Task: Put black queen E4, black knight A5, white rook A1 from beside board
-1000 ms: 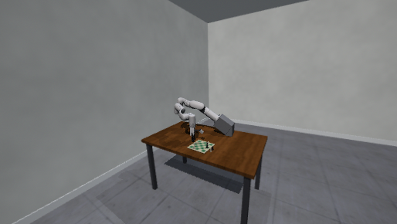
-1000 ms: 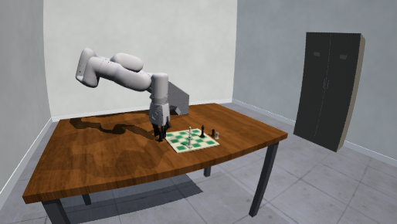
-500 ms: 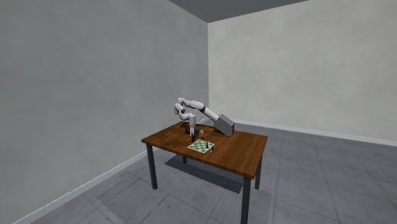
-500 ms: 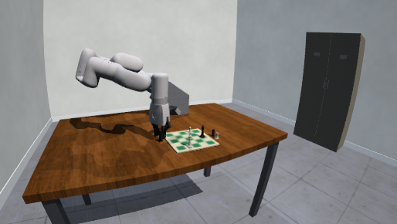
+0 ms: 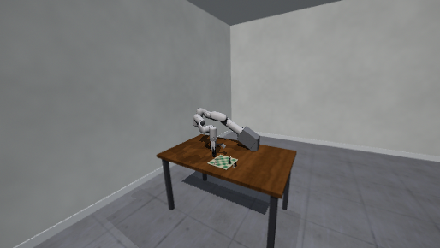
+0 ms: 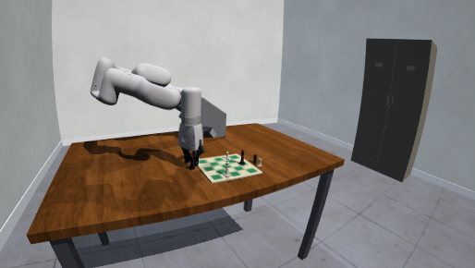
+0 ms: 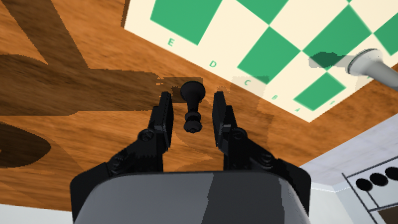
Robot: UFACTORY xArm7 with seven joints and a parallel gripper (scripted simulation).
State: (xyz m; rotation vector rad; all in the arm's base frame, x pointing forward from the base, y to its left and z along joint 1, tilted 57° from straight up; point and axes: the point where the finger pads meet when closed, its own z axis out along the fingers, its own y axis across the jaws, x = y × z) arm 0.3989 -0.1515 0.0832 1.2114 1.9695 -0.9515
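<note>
My gripper is now 1 cm above the short black piece. Round my hand: cream board: 13 cm to the left, 5 cm ahead, 4 cm below; black knight: 27 cm to the left, 6 cm ahead, 2 cm below; black queen: 21 cm to the left, 6 cm ahead.
</note>
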